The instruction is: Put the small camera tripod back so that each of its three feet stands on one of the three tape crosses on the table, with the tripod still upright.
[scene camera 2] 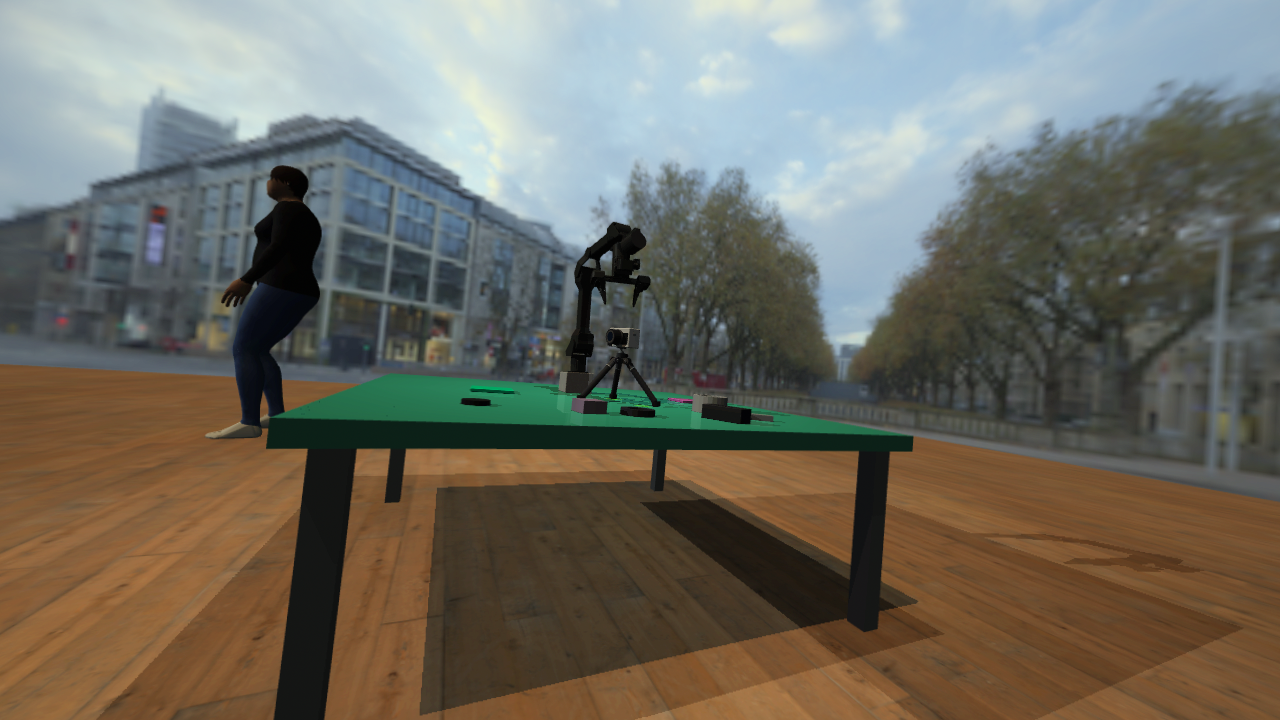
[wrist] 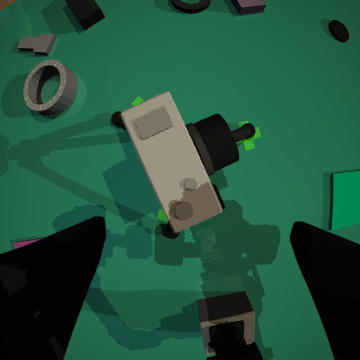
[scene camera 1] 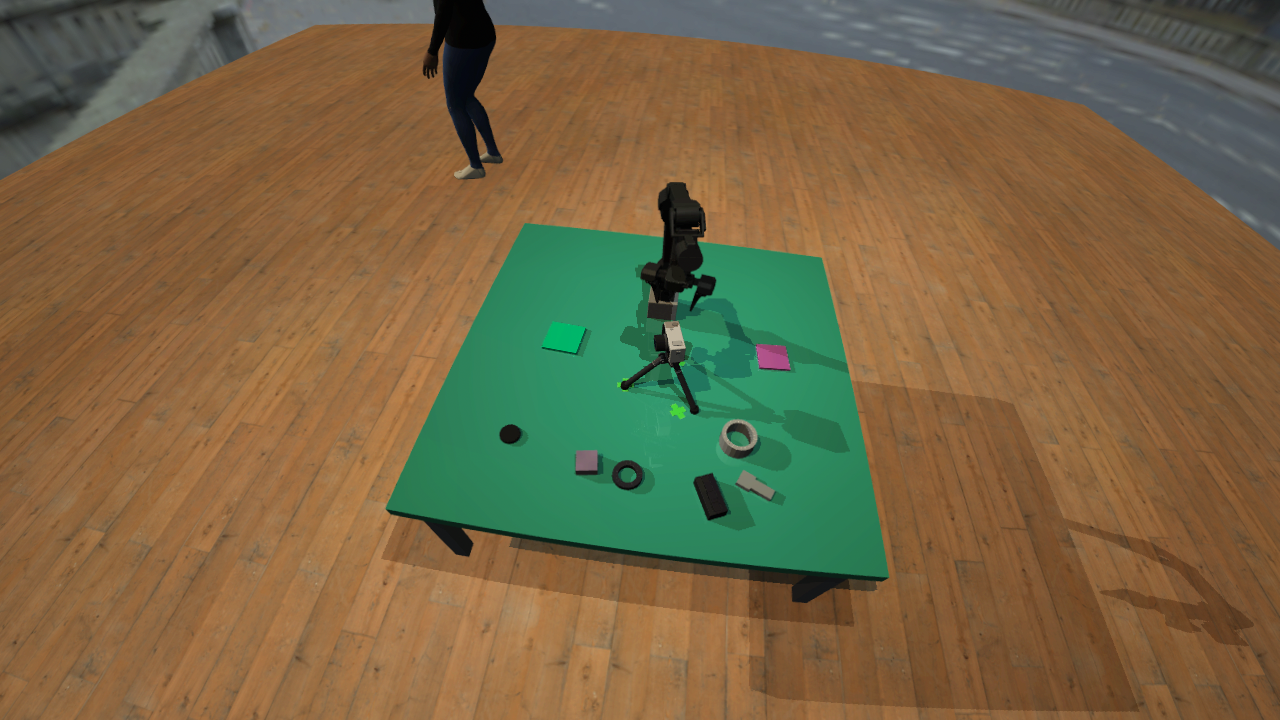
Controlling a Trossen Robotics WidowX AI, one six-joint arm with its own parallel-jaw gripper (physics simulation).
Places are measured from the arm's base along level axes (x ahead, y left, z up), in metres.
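Pixels of known places: gripper, between the fingertips: (scene camera 2: 619, 305) (wrist: 202, 230) (scene camera 1: 673, 306); arm's base, origin of its link: (scene camera 2: 577, 372) (wrist: 226, 334) (scene camera 1: 665, 294).
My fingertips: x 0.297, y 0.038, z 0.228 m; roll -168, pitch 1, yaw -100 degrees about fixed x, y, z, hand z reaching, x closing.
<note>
For each thing: its top centre in the pictures, then the offset to it from my fingertips. "spot": a spot on its surface instead.
- green tape cross, centre of its top: (wrist: 246, 135) dx +0.057, dy -0.113, dz -0.302 m
- second foot, a spot on its surface: (wrist: 118, 119) (scene camera 1: 693, 403) spot: dx +0.107, dy +0.100, dz -0.271 m
- second cross, centre of its top: (scene camera 1: 677, 411) dx +0.123, dy +0.058, dz -0.302 m
- third foot, a spot on its surface: (wrist: 171, 231) spot: dx -0.089, dy +0.038, dz -0.276 m
- grey ring, centre of its top: (wrist: 42, 83) (scene camera 1: 739, 434) (scene camera 2: 710, 395) dx +0.201, dy +0.237, dz -0.255 m
- grey piece, centre of its top: (wrist: 33, 42) (scene camera 2: 753, 413) (scene camera 1: 756, 485) dx +0.332, dy +0.293, dz -0.288 m
- black block, centre of its top: (scene camera 2: 726, 406) (scene camera 1: 711, 493) dx +0.384, dy +0.170, dz -0.268 m
- black ring, centre of its top: (scene camera 2: 638, 408) (scene camera 1: 627, 473) dx +0.358, dy -0.054, dz -0.288 m
- mauve block, centre of its top: (scene camera 2: 589, 399) (scene camera 1: 586, 460) dx +0.345, dy -0.167, dz -0.275 m
- black disc, centre of its top: (scene camera 2: 476, 399) (wrist: 339, 29) (scene camera 1: 509, 433) dx +0.296, dy -0.403, dz -0.293 m
- green square, a spot on its surface: (scene camera 1: 564, 337) spot: dx -0.090, dy -0.347, dz -0.293 m
- magenta square, a spot on its surface: (scene camera 1: 772, 357) spot: dx -0.142, dy +0.349, dz -0.293 m
The small tripod with a white and black camera (scene camera 1: 674, 342) (scene camera 2: 623, 338) (wrist: 167, 155) stands upright on the table. Its lens-side foot (wrist: 247, 131) is over a green tape cross (wrist: 249, 145). A second foot (scene camera 1: 694, 409) (wrist: 118, 119) is beside a second cross (scene camera 1: 677, 411) (wrist: 138, 101), apart from it. The third foot (wrist: 171, 231) is just off the third cross (wrist: 162, 215), which the camera partly hides. My gripper (scene camera 1: 674, 297) (scene camera 2: 619, 294) (wrist: 202, 230) is open and empty above the tripod, toward the arm's base; the camera is forward of the fingertips in the wrist view.
A grey ring (scene camera 1: 738, 438) (wrist: 50, 87), a grey piece (scene camera 1: 756, 486), a black block (scene camera 1: 710, 497), a black ring (scene camera 1: 627, 474), a mauve block (scene camera 1: 586, 462) and a black disc (scene camera 1: 510, 434) lie toward the front. A green square (scene camera 1: 564, 337) and a magenta square (scene camera 1: 772, 357) lie at the sides.
</note>
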